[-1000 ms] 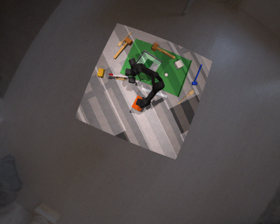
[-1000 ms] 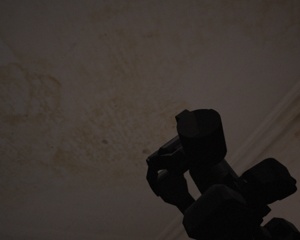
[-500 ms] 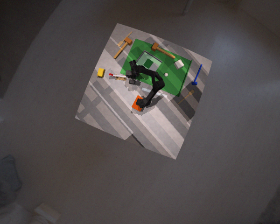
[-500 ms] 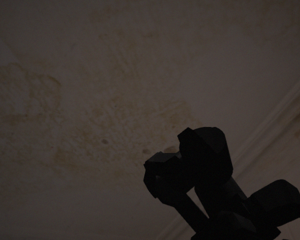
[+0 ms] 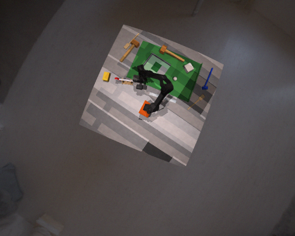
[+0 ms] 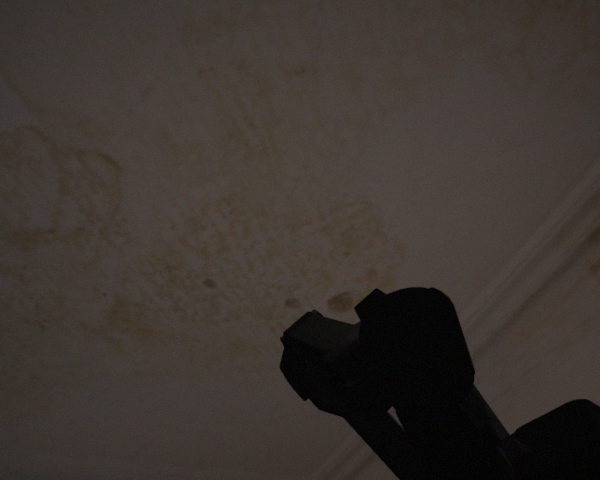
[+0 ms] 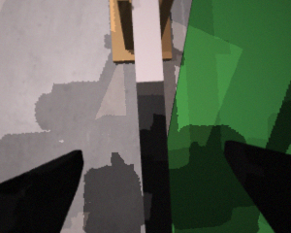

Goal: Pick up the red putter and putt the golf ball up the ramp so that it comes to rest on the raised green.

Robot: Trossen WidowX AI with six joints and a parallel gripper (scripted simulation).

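The wooden piece is 13 cm to the left of my gripper tip, 3 cm behind it and 1 cm below it. Round my gripper tip: green mat 26 cm ahead, 20 cm to the right, 5 cm below; then white cube 43 cm to the right, 37 cm ahead, 2 cm below; then yellow block 36 cm to the left, 7 cm behind, 2 cm below.
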